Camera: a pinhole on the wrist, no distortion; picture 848 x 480 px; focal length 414.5 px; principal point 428.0 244.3 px. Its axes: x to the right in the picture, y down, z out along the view. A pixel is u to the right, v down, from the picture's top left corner.
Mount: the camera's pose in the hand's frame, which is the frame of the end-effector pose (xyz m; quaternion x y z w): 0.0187 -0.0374 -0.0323 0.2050 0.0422 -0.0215 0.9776
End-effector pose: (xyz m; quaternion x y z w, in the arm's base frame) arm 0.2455 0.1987 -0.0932 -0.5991 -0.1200 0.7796 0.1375
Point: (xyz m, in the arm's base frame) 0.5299 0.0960 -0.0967
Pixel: behind the camera
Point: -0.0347 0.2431 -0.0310
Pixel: 400.7 416.5
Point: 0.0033 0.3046 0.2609
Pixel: 130.6 213.6
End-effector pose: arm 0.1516 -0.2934 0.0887 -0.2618 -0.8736 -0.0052 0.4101
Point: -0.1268 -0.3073 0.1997
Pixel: 808.8 160.4
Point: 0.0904 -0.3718 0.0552
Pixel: 191.2 163.3
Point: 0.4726 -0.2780 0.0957
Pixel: behind the camera
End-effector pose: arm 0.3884 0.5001 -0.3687 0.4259 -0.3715 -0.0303 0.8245
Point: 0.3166 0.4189 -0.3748
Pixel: 227.6 423.3
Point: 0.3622 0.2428 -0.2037
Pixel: 622.9 432.7
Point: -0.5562 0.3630 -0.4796
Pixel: outside the picture
